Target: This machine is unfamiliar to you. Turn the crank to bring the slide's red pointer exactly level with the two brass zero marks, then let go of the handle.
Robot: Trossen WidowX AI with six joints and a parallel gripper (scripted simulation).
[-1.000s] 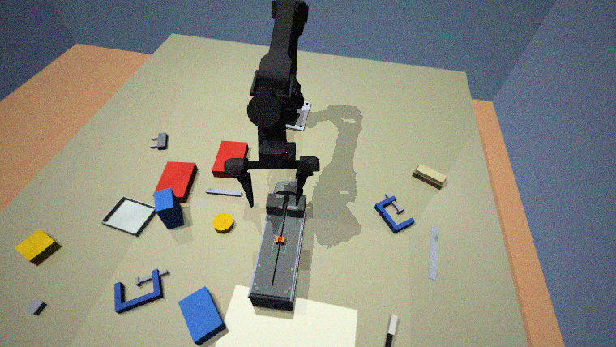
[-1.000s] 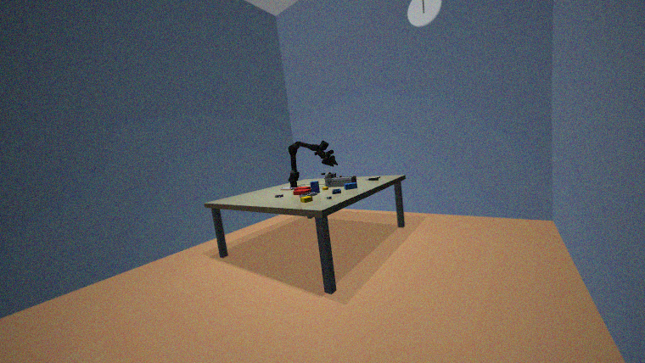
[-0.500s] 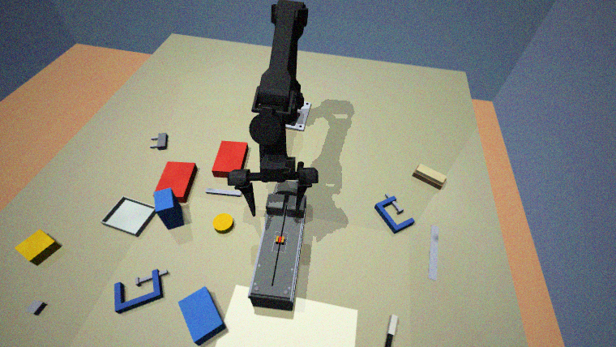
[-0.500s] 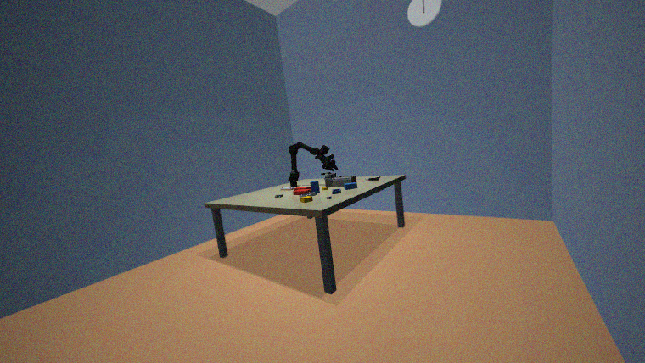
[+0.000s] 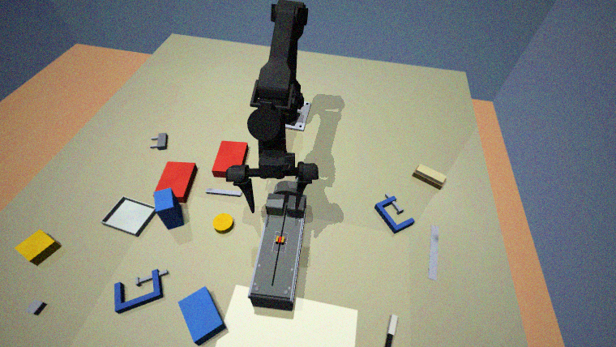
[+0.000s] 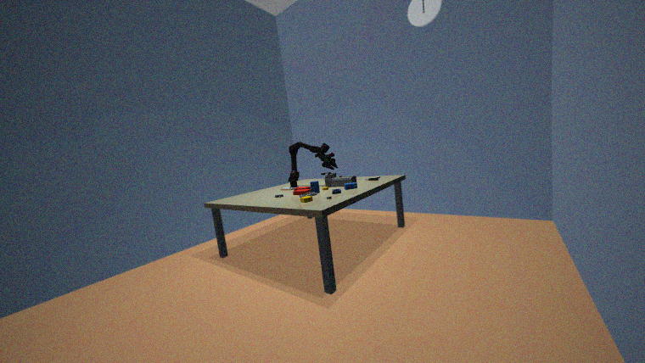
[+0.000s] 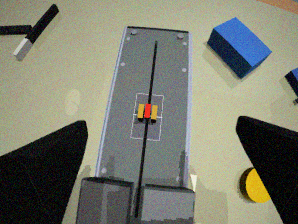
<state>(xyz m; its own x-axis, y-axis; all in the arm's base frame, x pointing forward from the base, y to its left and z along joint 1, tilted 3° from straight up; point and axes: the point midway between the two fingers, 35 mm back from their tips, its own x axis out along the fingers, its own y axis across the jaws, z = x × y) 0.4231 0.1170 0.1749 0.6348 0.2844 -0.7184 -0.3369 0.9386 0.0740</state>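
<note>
Now: the dark crank handle 16 cm behind my gripper tip and 4 cm below it. Also, from my gripper tip: red pointer: 3 cm ahead, 2 cm to the left, 7 cm below; then grey strip: 11 cm behind, 38 cm to the left, 15 cm below; then grey tray: 5 cm ahead, 39 cm to the right, 15 cm below.
</note>
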